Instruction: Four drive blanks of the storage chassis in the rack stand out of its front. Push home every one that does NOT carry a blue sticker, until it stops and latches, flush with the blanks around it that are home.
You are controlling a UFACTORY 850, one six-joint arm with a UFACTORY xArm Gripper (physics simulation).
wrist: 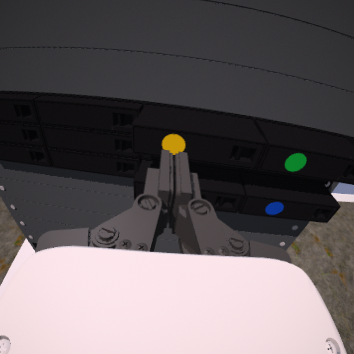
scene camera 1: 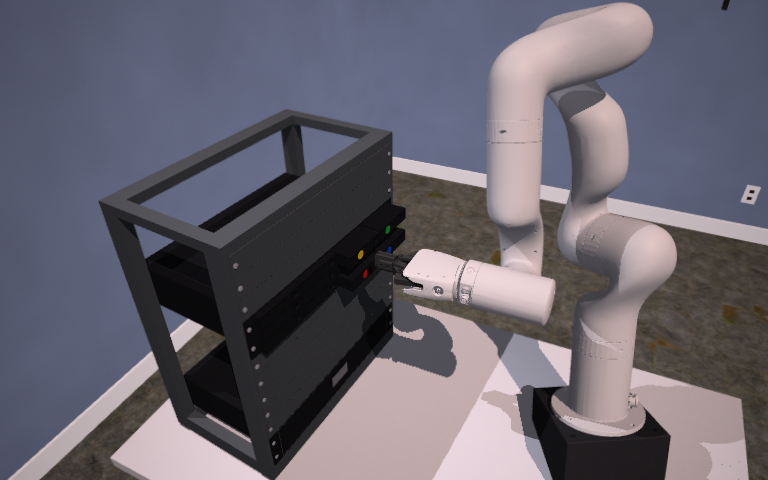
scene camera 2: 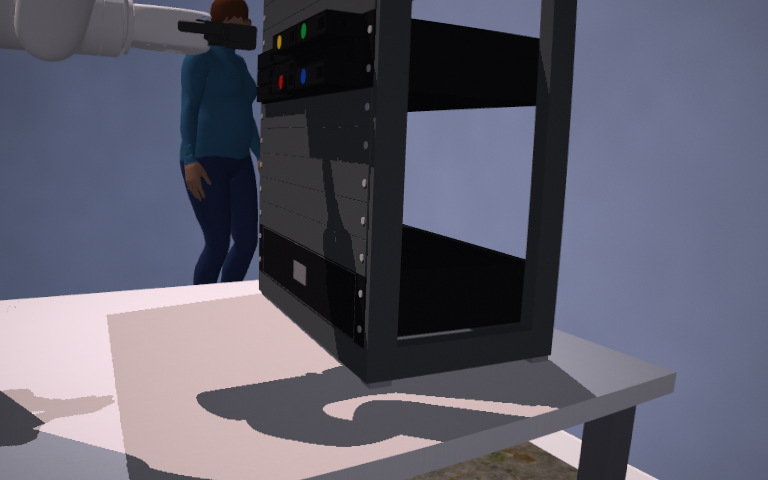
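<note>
Four black drive blanks stand out of the front of the rack (scene camera 1: 233,339) (scene camera 2: 390,169). The upper two carry a yellow sticker (scene camera 1: 360,254) (scene camera 2: 279,41) (wrist: 173,143) and a green sticker (scene camera 1: 387,229) (scene camera 2: 303,30) (wrist: 295,162). The lower two carry a red sticker (scene camera 1: 365,273) (scene camera 2: 280,82), hidden behind the fingers in the wrist view, and a blue sticker (scene camera 1: 389,249) (scene camera 2: 303,75) (wrist: 274,208). My gripper (scene camera 1: 379,259) (scene camera 2: 254,38) (wrist: 170,168) is shut and empty. Its tips point at the rack, just below the yellow sticker in the wrist view, with a gap to the blanks in scene camera 2.
Flush blanks (wrist: 90,115) fill the chassis left of the yellow one in the wrist view. Grey panels (scene camera 2: 311,186) (wrist: 175,70) lie above and below the chassis. The rack stands on a white table (scene camera 1: 419,362) (scene camera 2: 186,333). A person (scene camera 2: 220,113) stands behind the table.
</note>
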